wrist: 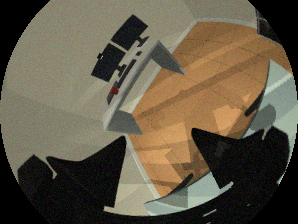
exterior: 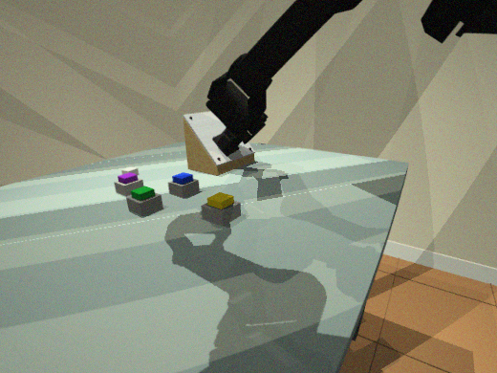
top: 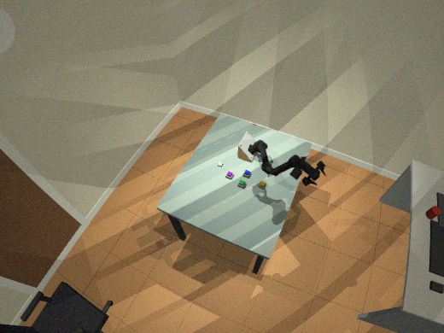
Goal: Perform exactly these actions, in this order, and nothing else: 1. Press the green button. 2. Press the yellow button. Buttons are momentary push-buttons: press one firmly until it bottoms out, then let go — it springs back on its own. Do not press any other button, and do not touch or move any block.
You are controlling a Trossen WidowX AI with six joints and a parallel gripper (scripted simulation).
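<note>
Right now the green button is 54 cm to the right of my gripper tip, 25 cm below it and 3 cm ahead of it. From my gripper tip the other things lie so: blue button 53 cm to the right, 25 cm below, 7 cm behind; then purple button 65 cm to the right, 25 cm below, 1 cm behind; then yellow button 39 cm to the right, 25 cm below, 1 cm behind.
</note>
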